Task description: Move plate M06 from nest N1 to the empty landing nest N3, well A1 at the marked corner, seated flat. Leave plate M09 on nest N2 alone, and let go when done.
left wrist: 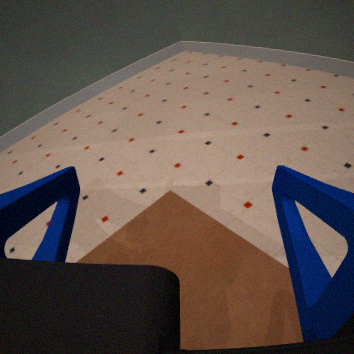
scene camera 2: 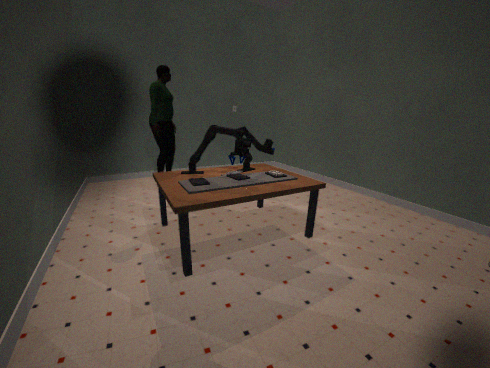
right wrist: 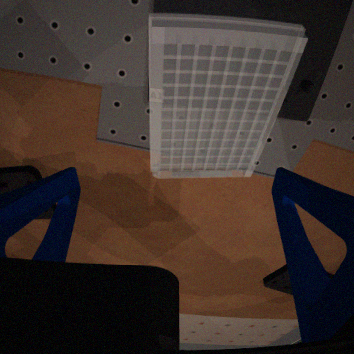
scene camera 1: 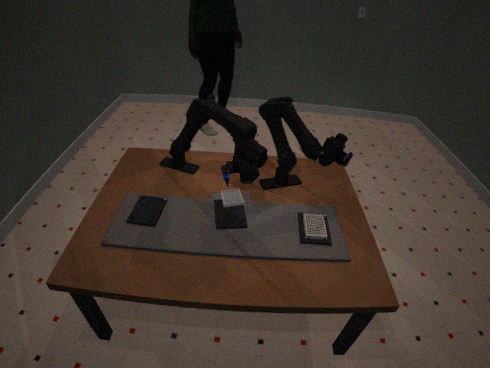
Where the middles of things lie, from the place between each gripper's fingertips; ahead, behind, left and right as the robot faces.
My right gripper is now 7 cm above the clear well plate (right wrist: pixel 216 82), 2 cm to the left of it and 1 cm short of it. The rest, counted from my right hand: black nest (scene camera 1: pixel 233 217): 9 cm ahead, 8 cm below, 1 cm to the right.
Right now the clear well plate is 32 cm ahead of my left hand, 46 cm to the right of it and 15 cm below it. Round my left hand: black nest (40 cm ahead, 45 cm to the right, 16 cm below).
